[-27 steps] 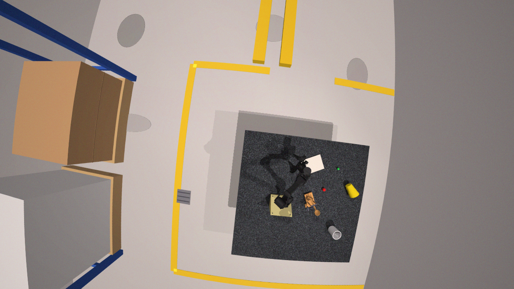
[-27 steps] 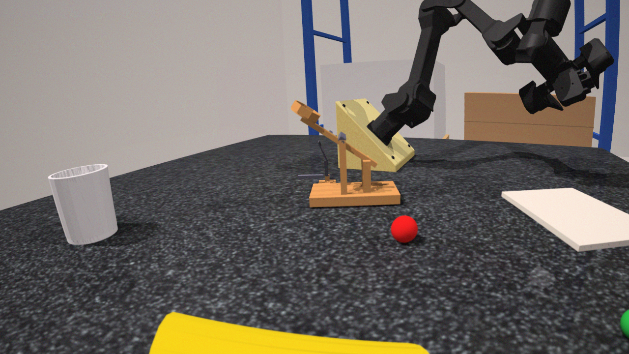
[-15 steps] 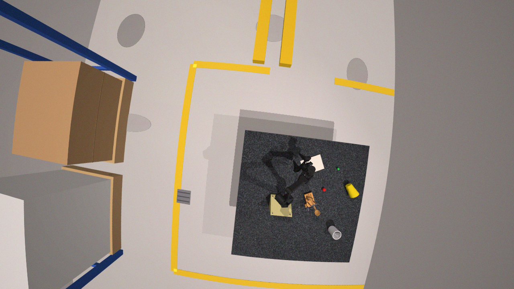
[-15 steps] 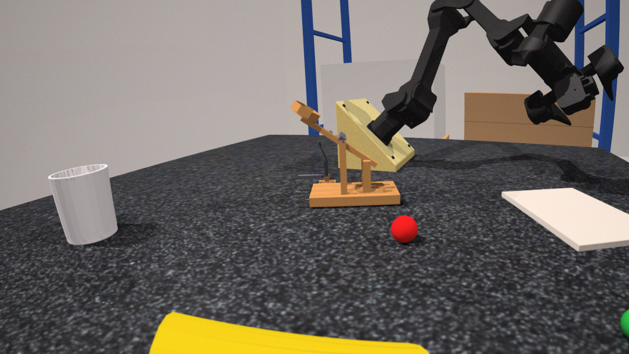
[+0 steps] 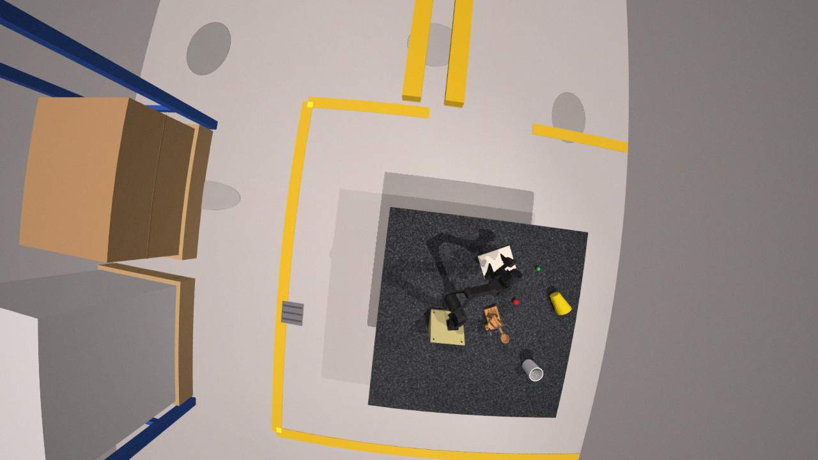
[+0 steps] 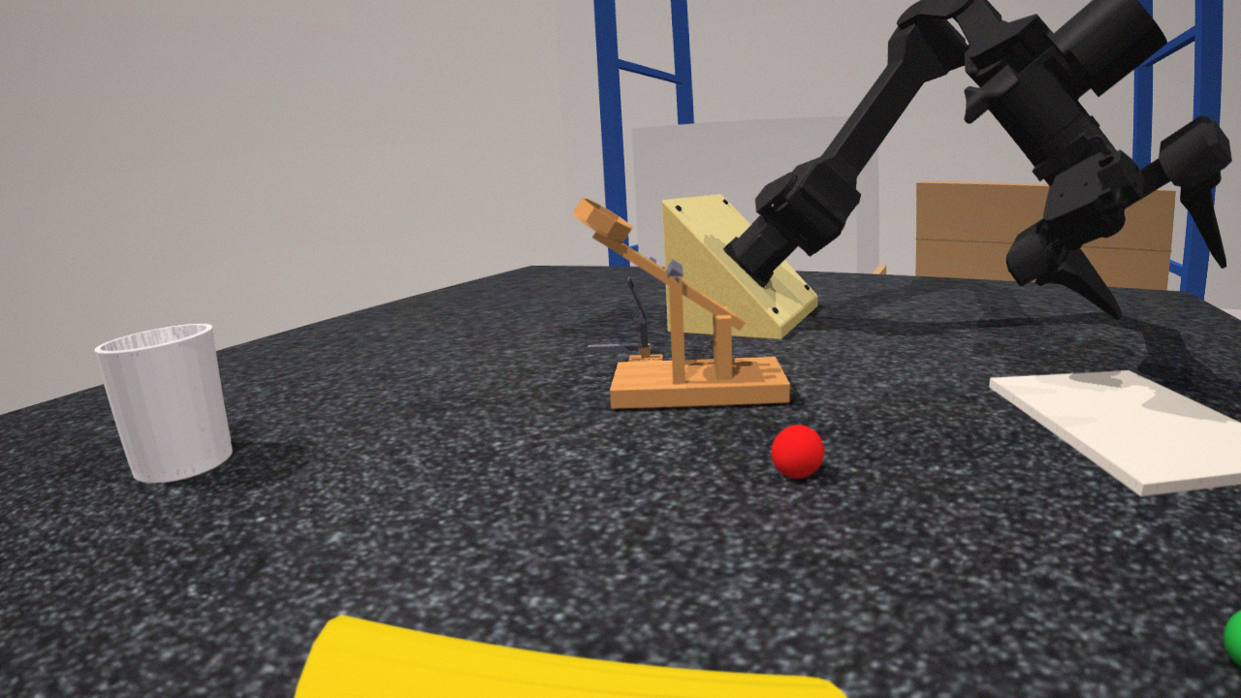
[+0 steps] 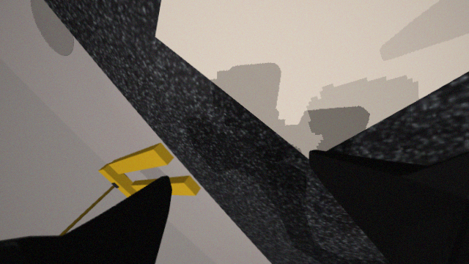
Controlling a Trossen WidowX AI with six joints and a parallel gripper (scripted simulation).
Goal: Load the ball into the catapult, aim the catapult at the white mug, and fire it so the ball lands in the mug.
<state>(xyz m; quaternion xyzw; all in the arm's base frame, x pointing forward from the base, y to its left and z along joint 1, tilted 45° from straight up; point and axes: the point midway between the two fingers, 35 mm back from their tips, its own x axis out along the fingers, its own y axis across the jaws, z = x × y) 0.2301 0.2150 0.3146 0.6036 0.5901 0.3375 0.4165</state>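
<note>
Now: gripper tip 30 mm short of the catapult, 420 mm to the left of it and 20 mm above it. The rest, counted from my gripper tip: green ball (320 mm ahead, 70 mm to the right, 80 mm below); white flat slab (50 mm ahead, 30 mm to the right, 90 mm below); red ball (170 mm ahead, 280 mm to the right, 80 mm below).
</note>
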